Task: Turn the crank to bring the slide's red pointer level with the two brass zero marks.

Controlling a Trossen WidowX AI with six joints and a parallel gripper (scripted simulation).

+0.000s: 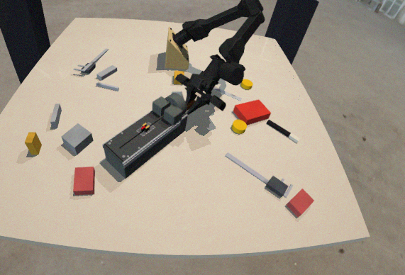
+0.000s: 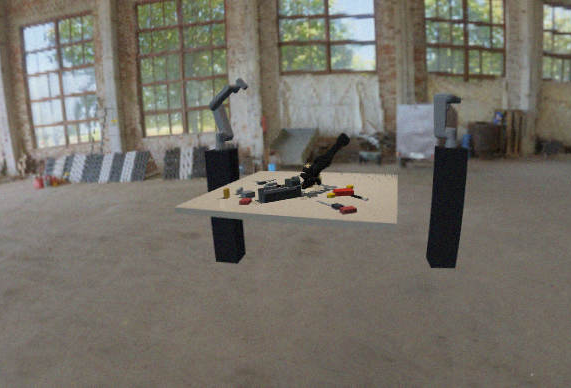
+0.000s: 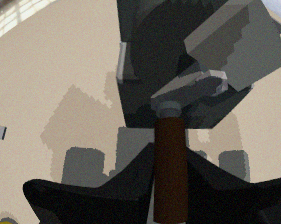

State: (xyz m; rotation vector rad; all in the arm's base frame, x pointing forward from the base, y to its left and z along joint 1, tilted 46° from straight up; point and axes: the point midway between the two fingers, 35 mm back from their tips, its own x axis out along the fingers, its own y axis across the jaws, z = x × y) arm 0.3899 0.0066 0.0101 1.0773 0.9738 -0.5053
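The crank is 40 mm above my gripper tip. From my gripper tip the other things lie so: brown handle 10 mm behind, 10 mm to the left, 20 mm above; grey bar 160 mm behind, 180 mm to the left, 40 mm below; red pointer 110 mm ahead, 140 mm to the right, 40 mm above.
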